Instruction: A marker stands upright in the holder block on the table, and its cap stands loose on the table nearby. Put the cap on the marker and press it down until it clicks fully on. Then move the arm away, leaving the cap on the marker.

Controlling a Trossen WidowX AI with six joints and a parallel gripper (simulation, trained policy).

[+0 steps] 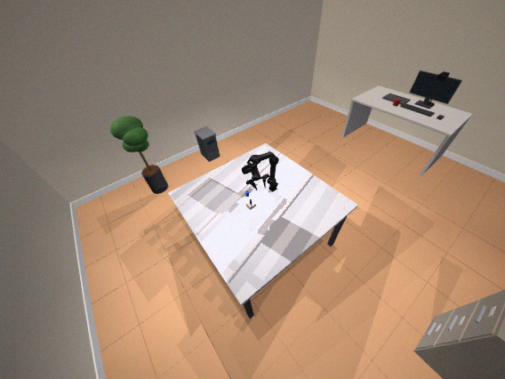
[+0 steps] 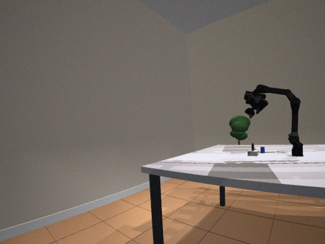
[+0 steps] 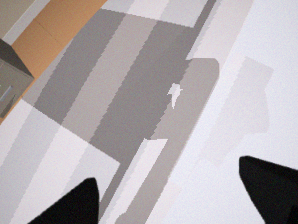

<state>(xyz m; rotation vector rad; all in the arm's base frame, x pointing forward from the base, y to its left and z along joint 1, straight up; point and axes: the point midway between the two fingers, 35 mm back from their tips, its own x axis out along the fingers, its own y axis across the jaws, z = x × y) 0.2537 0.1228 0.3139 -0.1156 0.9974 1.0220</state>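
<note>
Now: the blue cap 1 cm behind my gripper tip, 24 cm to the right of it and 26 cm below it. Also, from my gripper tip: holder block 4 cm ahead, 11 cm to the right, 27 cm below.
</note>
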